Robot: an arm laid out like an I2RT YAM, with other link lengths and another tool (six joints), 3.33 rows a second.
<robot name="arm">
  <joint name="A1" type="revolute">
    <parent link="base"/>
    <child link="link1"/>
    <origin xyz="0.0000 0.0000 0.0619" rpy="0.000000 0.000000 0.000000"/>
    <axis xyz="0 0 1"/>
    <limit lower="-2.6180" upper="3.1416"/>
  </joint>
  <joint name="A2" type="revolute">
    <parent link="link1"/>
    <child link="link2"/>
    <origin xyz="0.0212 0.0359 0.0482" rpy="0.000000 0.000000 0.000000"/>
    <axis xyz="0 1 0"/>
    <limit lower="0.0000" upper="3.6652"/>
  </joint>
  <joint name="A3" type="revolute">
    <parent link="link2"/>
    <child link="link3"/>
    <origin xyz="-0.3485 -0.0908 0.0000" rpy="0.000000 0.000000 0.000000"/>
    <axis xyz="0 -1 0"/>
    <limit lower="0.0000" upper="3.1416"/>
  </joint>
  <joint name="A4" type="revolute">
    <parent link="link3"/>
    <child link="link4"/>
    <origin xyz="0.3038 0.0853 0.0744" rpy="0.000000 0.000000 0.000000"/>
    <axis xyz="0 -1 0"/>
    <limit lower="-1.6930" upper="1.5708"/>
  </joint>
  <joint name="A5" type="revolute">
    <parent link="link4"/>
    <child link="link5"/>
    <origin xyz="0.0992 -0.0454 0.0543" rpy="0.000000 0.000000 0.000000"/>
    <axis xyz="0 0 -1"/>
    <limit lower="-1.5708" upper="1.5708"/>
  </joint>
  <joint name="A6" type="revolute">
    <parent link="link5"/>
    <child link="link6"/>
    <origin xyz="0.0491 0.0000 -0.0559" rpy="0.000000 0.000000 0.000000"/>
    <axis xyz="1 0 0"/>
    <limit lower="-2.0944" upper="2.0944"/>
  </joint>
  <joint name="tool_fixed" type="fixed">
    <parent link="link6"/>
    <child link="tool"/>
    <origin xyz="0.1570 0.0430 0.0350" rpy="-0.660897 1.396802 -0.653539"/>
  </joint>
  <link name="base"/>
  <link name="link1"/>
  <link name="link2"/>
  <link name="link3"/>
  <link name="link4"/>
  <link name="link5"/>
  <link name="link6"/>
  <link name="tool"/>
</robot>
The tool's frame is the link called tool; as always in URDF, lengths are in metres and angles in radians.
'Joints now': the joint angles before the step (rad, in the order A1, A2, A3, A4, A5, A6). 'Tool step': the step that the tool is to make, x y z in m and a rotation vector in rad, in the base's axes. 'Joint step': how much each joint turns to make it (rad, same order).
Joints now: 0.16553, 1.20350, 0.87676, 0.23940, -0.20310, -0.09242
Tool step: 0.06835, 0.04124, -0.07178, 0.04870, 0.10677, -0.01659
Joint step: 0.08749, 0.26104, 0.02681, 0.15273, 0.09423, 0.08351
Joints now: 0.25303, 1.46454, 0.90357, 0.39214, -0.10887, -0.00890
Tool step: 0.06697, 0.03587, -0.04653, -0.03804, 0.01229, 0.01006
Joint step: 0.03535, 0.25638, 0.13367, 0.09804, 0.03089, -0.02839
